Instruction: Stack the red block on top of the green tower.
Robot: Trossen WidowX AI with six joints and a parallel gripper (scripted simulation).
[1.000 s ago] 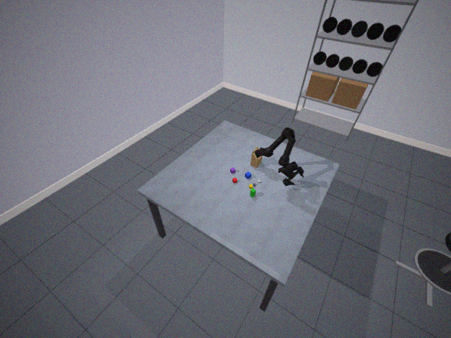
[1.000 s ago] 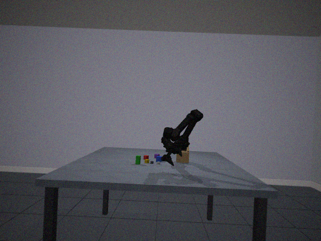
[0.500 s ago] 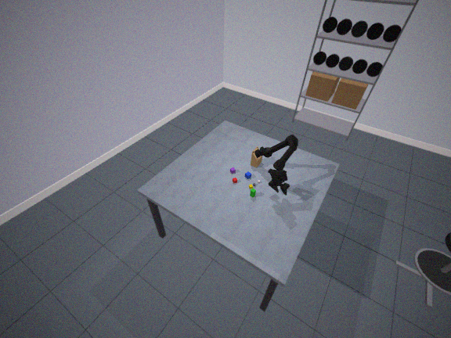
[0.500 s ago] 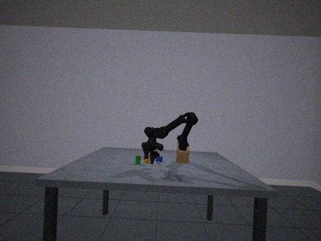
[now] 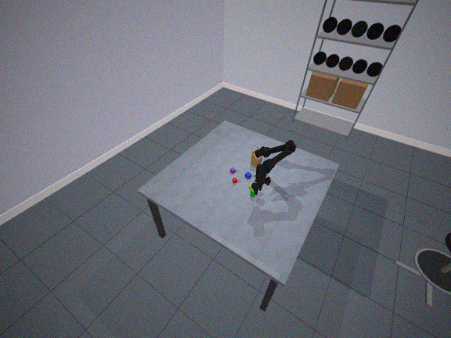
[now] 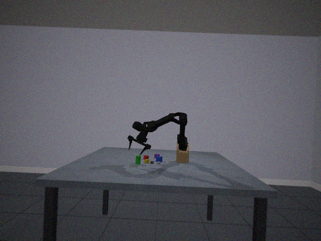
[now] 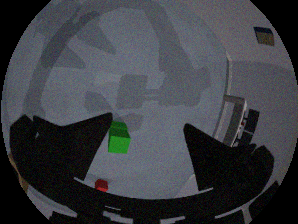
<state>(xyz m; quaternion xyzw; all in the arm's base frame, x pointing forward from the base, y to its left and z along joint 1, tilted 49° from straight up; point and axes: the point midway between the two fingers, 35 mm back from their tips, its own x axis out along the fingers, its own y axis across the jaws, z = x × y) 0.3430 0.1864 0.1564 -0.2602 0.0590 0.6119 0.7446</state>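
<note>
The red block is 260 mm to the right of my gripper tip, 80 mm below it and 40 mm behind it. The rest, counted from my gripper tip: purple block: 350 mm to the right, 130 mm behind, 80 mm below; blue block: 210 mm to the right, 160 mm behind, 70 mm below; yellow block: 120 mm to the right, 80 mm below, 80 mm behind.
</note>
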